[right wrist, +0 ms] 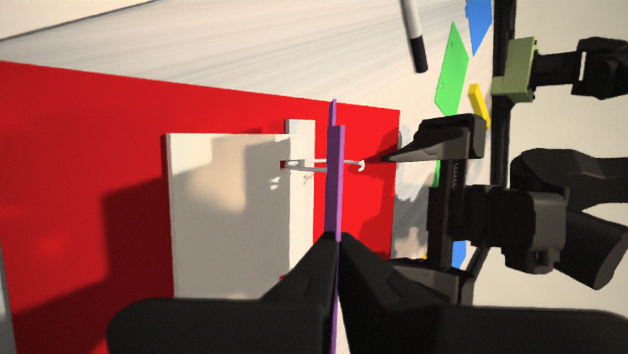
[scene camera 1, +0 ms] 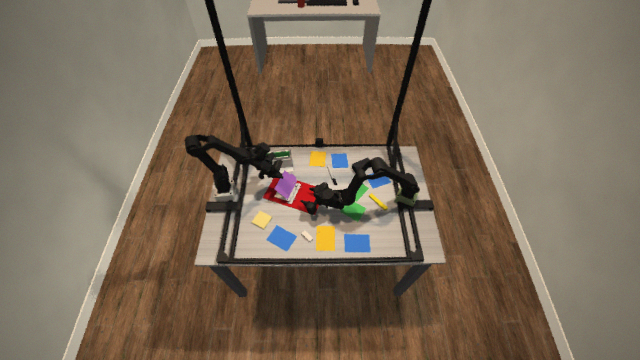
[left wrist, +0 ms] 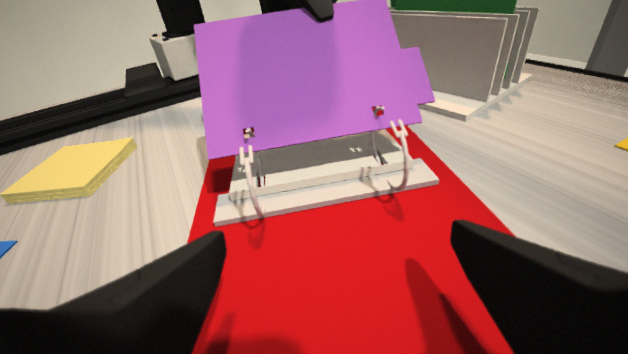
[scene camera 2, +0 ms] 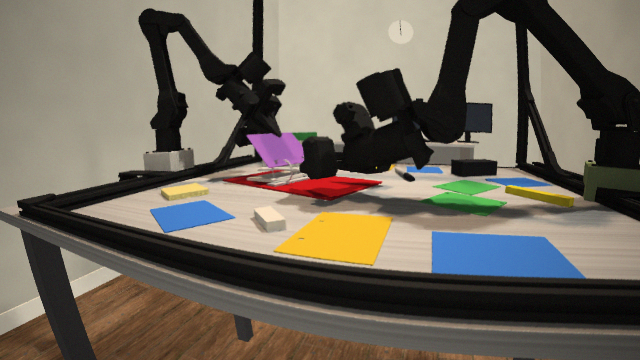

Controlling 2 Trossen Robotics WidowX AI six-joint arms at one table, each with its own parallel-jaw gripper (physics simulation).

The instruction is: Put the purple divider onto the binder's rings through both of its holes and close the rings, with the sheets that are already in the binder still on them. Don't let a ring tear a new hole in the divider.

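Places are measured from the left arm's base along level axes (x left, y back, z up), in metres.
Pixels of known places: left gripper, fingertip midpoint: (right wrist: 380, 212) (scene camera 1: 305, 194) (left wrist: 337, 236); right gripper, fingertip midpoint: (right wrist: 334, 242) (scene camera 1: 283, 177) (left wrist: 326, 21) (scene camera 2: 280, 137); left arm's base, link origin: (right wrist: 533, 71) (scene camera 1: 408, 192) (scene camera 2: 616, 165); right arm's base, link origin: (scene camera 1: 223, 188) (left wrist: 188, 32) (scene camera 2: 168, 151).
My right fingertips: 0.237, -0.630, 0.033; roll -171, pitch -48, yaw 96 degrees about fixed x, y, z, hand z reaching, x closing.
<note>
Ahead of a thing's pixels: the offset from my right fingertips to its top centre, as dx, dy, dz. "pt": to the spot under its first point.
The red binder (scene camera 1: 302, 198) (scene camera 2: 350, 187) (left wrist: 325, 280) (right wrist: 75, 110) lies open, with white sheets {+0.019, +0.023, -0.078} (left wrist: 310, 155) (right wrist: 220, 210) on its far side. Its two rings are open; the near halves of the left ring {pt +0.049, +0.101, -0.053} (left wrist: 251, 182) and right ring {pt -0.029, +0.093, -0.057} (left wrist: 405, 162) stand in front of the purple divider (scene camera 1: 286, 185) (scene camera 2: 276, 150) (left wrist: 285, 75) (right wrist: 334, 185). The divider is tilted above the sheets. A pale ring tip shows at each hole; how deep is unclear. My right gripper (scene camera 2: 278, 134) (left wrist: 326, 21) (right wrist: 334, 242) is shut on its upper edge. My left gripper (left wrist: 337, 236) is open and empty, facing the rings above the binder.
A grey file rack {-0.125, -0.115, -0.016} (left wrist: 450, 60) stands behind the divider at the right in the left wrist view. A yellow pad {+0.232, +0.002, -0.081} (scene camera 1: 261, 220) (left wrist: 70, 167), a white block {+0.205, +0.255, -0.080} (scene camera 1: 307, 236), blue and yellow sheets, a marker {-0.192, +0.203, -0.079} (scene camera 1: 332, 176) and a yellow bar {-0.144, +0.502, -0.079} (scene camera 1: 378, 201) lie around the binder.
</note>
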